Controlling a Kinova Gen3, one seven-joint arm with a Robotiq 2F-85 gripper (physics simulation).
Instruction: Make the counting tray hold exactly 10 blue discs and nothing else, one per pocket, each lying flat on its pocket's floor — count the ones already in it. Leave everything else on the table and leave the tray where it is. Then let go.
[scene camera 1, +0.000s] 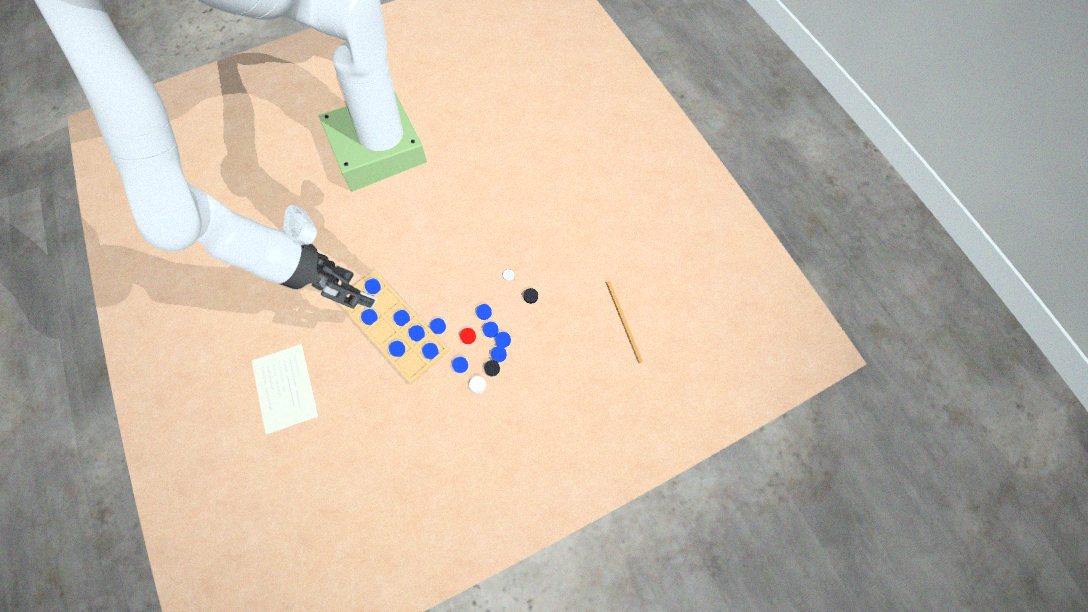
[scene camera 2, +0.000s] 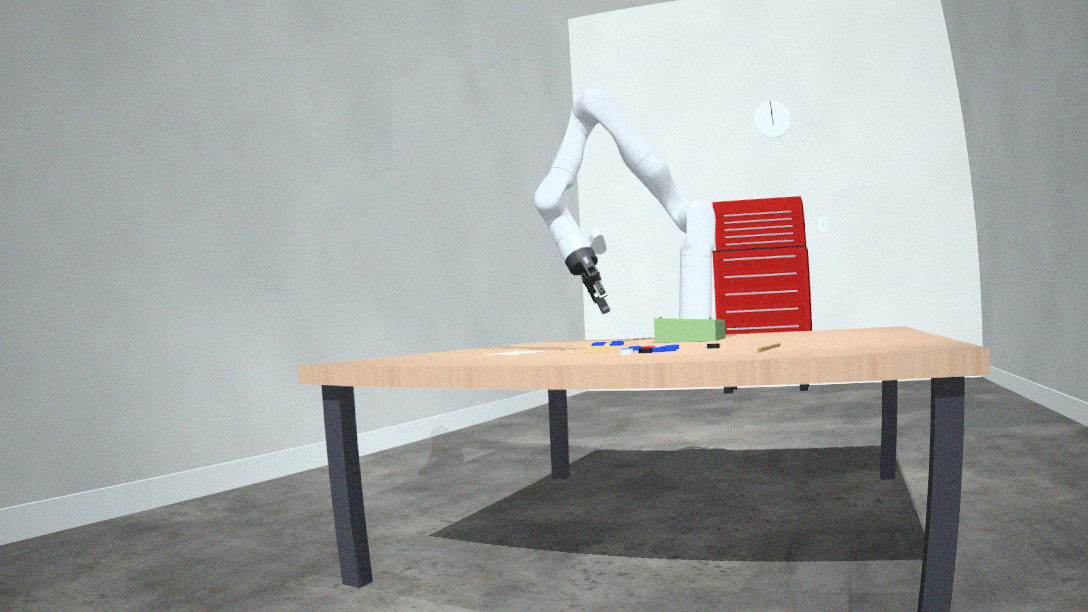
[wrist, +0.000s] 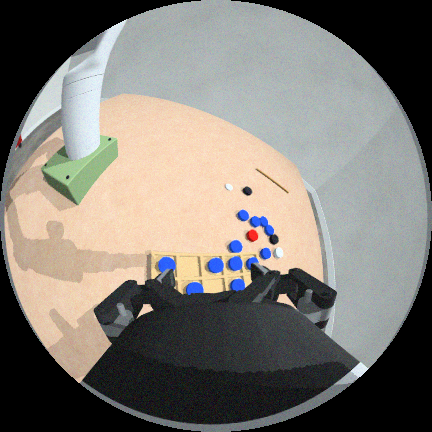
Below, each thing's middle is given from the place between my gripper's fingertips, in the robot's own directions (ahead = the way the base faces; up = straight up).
Scene:
I see my gripper 10 cm above the tan counting tray (scene camera 1: 412, 364), 4 cm short of it and 1 cm to the right of it. Round my hand: pale paper card (scene camera 1: 285, 394): 21 cm to the right, 10 cm below, 5 cm ahead.

